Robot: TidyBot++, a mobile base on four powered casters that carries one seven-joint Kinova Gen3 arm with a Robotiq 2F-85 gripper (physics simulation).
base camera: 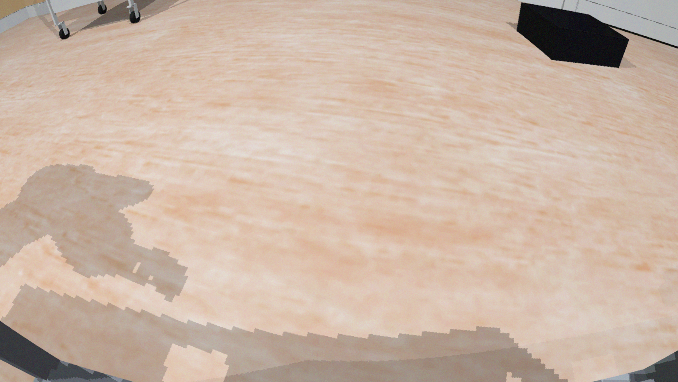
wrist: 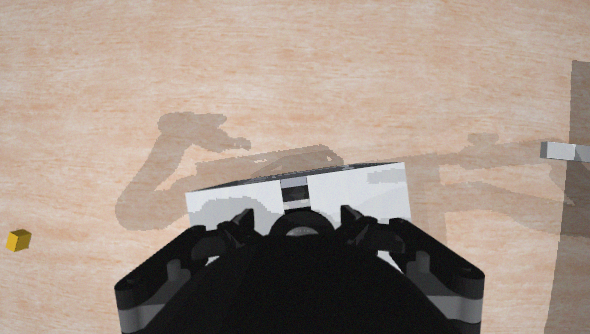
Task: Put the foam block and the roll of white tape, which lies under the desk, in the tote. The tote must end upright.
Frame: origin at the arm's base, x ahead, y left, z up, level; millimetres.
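Where they show: gripper, fingertip midpoint: (wrist: 297,216).
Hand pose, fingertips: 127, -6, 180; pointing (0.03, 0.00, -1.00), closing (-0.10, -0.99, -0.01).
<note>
Things, the pixels of their centre, and the offset from my fingertips, as dx, dy, dz.
- small yellow block, body centre: (wrist: 18,240) -133, +1519, -554
- black box, body centre: (base camera: 572,34) +949, -661, -527
A small yellow block (wrist: 18,240), which may be the foam block, lies on the floor at the far left of the wrist view. My gripper (wrist: 297,216) is open with nothing between its fingers. It hangs above the white top of my own base, well to the right of the yellow block in that view. A black box (base camera: 572,36) stands on the floor at the upper right of the base camera view; I cannot tell whether it is the tote. The roll of white tape does not show in either view.
White legs on black casters (base camera: 63,33) stand at the upper left of the base camera view. A white panelled front (base camera: 645,19) is behind the black box. In the wrist view, a pale grey bar (wrist: 560,151) reaches in from the right edge, over a broad shadow.
</note>
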